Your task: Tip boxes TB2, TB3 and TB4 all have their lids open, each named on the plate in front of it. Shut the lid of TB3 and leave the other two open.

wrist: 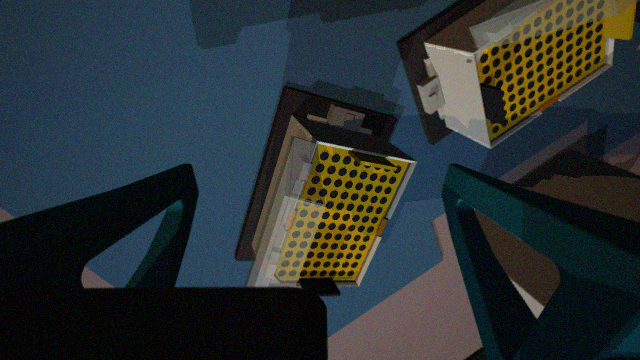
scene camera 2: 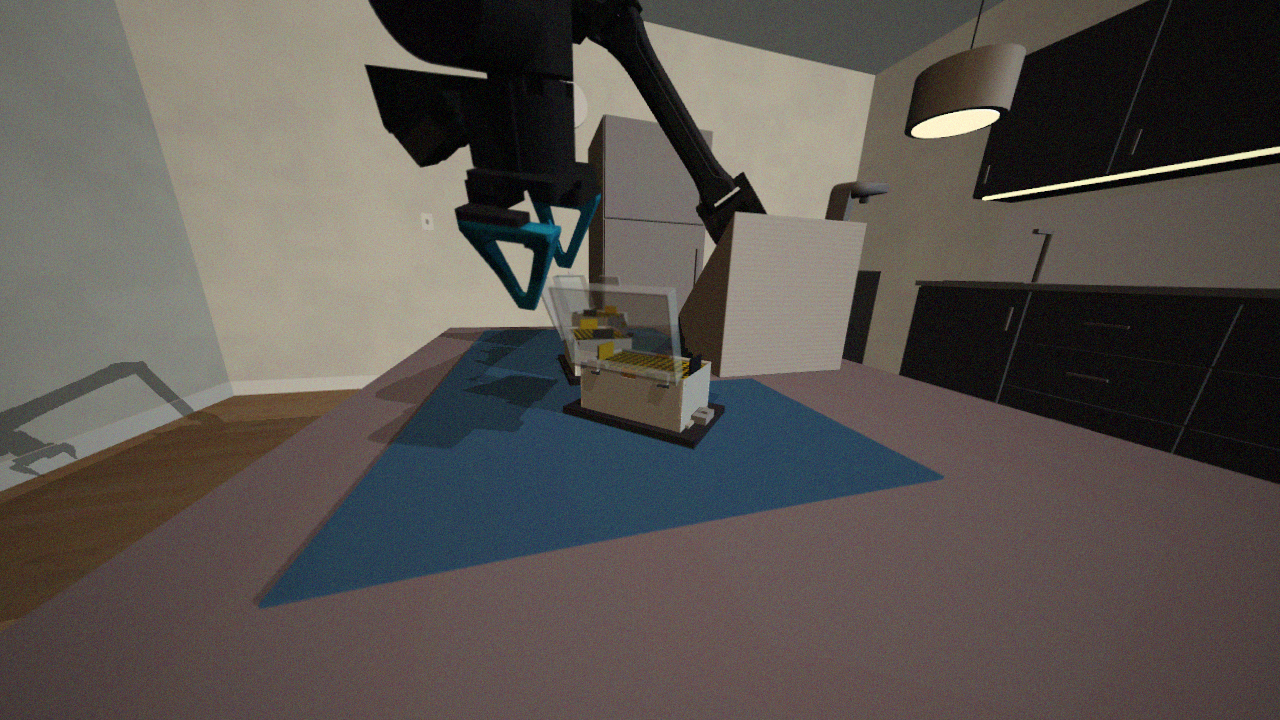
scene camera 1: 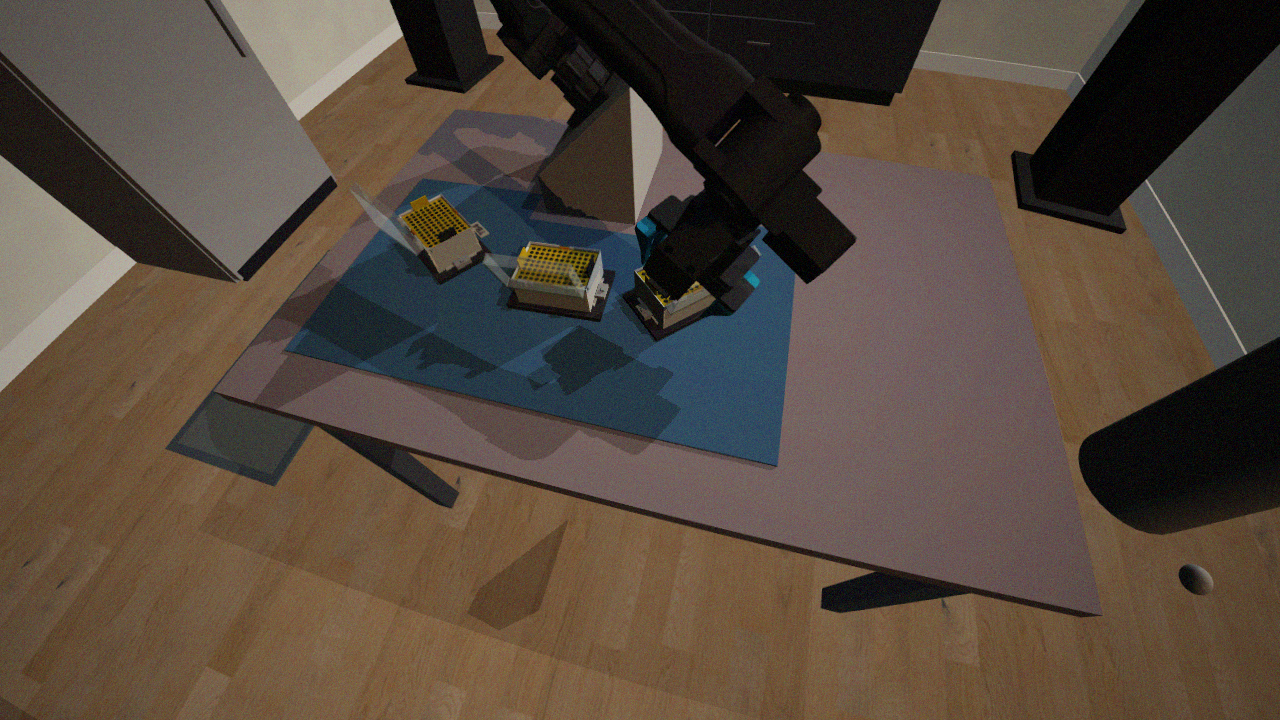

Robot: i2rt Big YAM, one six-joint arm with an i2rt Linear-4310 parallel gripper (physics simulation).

Labels:
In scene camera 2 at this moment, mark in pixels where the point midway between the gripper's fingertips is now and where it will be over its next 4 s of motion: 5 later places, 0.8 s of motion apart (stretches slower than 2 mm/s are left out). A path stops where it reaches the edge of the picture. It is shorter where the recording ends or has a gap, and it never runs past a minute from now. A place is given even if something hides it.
My gripper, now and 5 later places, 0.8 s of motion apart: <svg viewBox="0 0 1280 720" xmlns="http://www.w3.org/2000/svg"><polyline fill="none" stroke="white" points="548,285 546,216 466,189 466,235 420,257 453,323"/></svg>

